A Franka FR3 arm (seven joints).
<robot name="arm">
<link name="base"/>
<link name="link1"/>
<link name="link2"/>
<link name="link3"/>
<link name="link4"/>
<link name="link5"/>
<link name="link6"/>
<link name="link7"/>
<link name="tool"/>
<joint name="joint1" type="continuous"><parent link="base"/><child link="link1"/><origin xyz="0 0 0.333" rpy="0 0 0"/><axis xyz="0 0 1"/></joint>
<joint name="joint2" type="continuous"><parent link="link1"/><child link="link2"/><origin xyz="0 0 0" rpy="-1.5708 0 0"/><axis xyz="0 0 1"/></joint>
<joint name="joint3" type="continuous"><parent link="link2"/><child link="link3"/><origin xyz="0 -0.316 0" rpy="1.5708 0 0"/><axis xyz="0 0 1"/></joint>
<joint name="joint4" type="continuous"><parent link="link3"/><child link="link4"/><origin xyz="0.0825 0 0" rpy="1.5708 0 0"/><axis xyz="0 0 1"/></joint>
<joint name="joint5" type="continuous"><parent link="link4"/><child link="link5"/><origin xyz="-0.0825 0.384 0" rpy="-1.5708 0 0"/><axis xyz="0 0 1"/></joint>
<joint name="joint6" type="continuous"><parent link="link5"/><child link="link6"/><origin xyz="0 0 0" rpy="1.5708 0 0"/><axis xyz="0 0 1"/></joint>
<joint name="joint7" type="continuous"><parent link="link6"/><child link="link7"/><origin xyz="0.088 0 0" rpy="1.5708 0 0"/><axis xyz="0 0 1"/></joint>
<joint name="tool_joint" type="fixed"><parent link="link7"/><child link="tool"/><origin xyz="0 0 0.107" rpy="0 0 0"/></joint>
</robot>
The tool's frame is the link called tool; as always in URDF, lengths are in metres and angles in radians. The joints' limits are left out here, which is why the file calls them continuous.
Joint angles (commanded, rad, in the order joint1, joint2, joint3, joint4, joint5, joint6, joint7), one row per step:
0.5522, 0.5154, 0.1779, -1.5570, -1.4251, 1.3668, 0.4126
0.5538, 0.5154, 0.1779, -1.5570, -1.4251, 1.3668, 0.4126
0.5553, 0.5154, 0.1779, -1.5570, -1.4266, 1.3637, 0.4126
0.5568, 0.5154, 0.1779, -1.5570, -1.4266, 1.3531, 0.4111
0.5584, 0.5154, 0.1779, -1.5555, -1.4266, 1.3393, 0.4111
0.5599, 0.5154, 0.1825, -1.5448, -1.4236, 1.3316, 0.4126
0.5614, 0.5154, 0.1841, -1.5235, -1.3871, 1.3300, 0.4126
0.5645, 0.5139, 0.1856, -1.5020, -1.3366, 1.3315, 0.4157
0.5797, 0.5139, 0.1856, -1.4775, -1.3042, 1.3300, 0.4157
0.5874, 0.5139, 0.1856, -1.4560, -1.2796, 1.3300, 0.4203
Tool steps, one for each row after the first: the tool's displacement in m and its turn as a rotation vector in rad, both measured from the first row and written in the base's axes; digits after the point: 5 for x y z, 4 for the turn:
-0.00052, 0.00092, 0.00000, 0.0000, 0.0000, 0.0016
-0.00105, 0.00143, 0.00029, -0.0025, -0.0013, 0.0012
-0.00198, 0.00098, 0.00077, -0.0085, -0.0015, -0.0062
-0.00288, 0.00030, 0.00203, -0.0144, -0.0045, -0.0166
-0.00364, 0.00309, 0.00650, -0.0066, -0.0118, -0.0203
-0.00402, 0.00543, 0.01162, 0.0305, -0.0045, -0.0374
-0.00586, 0.00900, 0.01621, 0.0806, 0.0081, -0.0563
-0.01007, 0.01892, 0.02319, 0.1172, 0.0116, -0.0578
-0.01173, 0.02458, 0.02971, 0.1496, 0.0084, -0.0624

